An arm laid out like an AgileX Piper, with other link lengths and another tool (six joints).
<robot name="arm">
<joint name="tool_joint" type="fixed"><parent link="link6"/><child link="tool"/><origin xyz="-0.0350 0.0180 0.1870" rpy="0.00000 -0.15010 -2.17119"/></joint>
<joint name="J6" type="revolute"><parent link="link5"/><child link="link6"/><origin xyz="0.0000 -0.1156 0.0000" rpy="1.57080 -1.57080 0.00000"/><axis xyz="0 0 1"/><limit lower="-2.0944" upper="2.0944"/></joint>
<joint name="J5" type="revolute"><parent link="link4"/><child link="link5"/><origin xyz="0.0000 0.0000 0.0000" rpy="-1.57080 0.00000 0.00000"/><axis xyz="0 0 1"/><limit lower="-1.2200" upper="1.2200"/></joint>
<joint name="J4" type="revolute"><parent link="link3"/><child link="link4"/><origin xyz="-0.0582 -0.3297 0.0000" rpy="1.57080 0.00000 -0.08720"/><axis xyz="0 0 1"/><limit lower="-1.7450" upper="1.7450"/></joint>
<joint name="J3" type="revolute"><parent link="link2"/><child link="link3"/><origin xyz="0.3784 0.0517 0.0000" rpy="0.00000 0.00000 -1.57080"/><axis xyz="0 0 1"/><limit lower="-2.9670" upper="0.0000"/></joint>
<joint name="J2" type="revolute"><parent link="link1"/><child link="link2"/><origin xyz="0.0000 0.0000 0.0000" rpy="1.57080 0.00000 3.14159"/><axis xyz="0 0 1"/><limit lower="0.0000" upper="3.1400"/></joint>
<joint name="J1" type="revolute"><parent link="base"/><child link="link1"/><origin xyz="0.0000 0.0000 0.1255"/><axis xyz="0 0 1"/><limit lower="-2.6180" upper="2.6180"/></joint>
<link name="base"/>
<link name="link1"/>
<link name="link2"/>
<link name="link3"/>
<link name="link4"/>
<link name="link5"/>
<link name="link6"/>
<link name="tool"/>
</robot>
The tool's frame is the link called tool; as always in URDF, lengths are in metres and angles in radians.
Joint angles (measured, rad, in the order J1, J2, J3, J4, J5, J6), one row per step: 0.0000, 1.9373, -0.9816, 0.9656, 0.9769, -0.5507; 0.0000, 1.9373, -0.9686, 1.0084, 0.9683, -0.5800; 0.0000, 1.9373, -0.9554, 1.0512, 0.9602, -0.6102; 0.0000, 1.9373, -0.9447, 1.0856, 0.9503, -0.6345; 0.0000, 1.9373, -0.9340, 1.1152, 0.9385, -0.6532; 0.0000, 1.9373, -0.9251, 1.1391, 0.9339, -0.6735; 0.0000, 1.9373, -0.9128, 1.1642, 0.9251, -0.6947; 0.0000, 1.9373, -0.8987, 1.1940, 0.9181, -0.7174; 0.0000, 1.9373, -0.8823, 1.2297, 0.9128, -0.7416; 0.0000, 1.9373, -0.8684, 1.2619, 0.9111, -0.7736; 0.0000, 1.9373, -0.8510, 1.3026, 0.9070, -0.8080; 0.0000, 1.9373, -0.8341, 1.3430, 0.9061, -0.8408; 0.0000, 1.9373, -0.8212, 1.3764, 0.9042, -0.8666; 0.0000, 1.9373, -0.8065, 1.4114, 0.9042, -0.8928; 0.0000, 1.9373, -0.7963, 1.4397, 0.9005, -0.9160; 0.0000, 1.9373, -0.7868, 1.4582, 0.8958, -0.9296; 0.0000, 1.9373, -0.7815, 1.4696, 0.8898, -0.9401; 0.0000, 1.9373, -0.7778, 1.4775, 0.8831, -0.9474; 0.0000, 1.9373, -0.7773, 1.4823, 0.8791, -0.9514; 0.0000, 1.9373, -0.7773, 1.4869, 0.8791, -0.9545
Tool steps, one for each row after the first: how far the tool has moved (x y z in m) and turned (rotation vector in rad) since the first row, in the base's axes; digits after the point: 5 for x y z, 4 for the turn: 0.00279, 0.00501, 0.00105, 0.0216, -0.0119, -0.0162; 0.00557, 0.00961, 0.00211, 0.0423, -0.0242, -0.0324; 0.00862, 0.01233, 0.00251, 0.0556, -0.0358, -0.0477; 0.01116, 0.01376, 0.00199, 0.0640, -0.0442, -0.0646; 0.01227, 0.01567, 0.00212, 0.0736, -0.0520, -0.0723; 0.01284, 0.01673, 0.00094, 0.0801, -0.0589, -0.0828; 0.01300, 0.01839, 0.00001, 0.0897, -0.0643, -0.0957; 0.01277, 0.02064, -0.00068, 0.1028, -0.0678, -0.1121; 0.01291, 0.02306, -0.00056, 0.1156, -0.0781, -0.1188; 0.01339, 0.02530, -0.00078, 0.1295, -0.0879, -0.1330; 0.01361, 0.02775, -0.00052, 0.1448, -0.0961, -0.1473; 0.01453, 0.02922, -0.00028, 0.1559, -0.1036, -0.1609; 0.01470, 0.03087, -0.00009, 0.1683, -0.1093, -0.1755; 0.01628, 0.03118, -0.00014, 0.1744, -0.1182, -0.1877; 0.01618, 0.03077, -0.00140, 0.1759, -0.1205, -0.1980; 0.01682, 0.02979, -0.00255, 0.1738, -0.1248, -0.2042; 0.01754, 0.02852, -0.00381, 0.1699, -0.1283, -0.2096; 0.01878, 0.02775, -0.00411, 0.1678, -0.1317, -0.2129; 0.01973, 0.02786, -0.00361, 0.1694, -0.1341, -0.2150
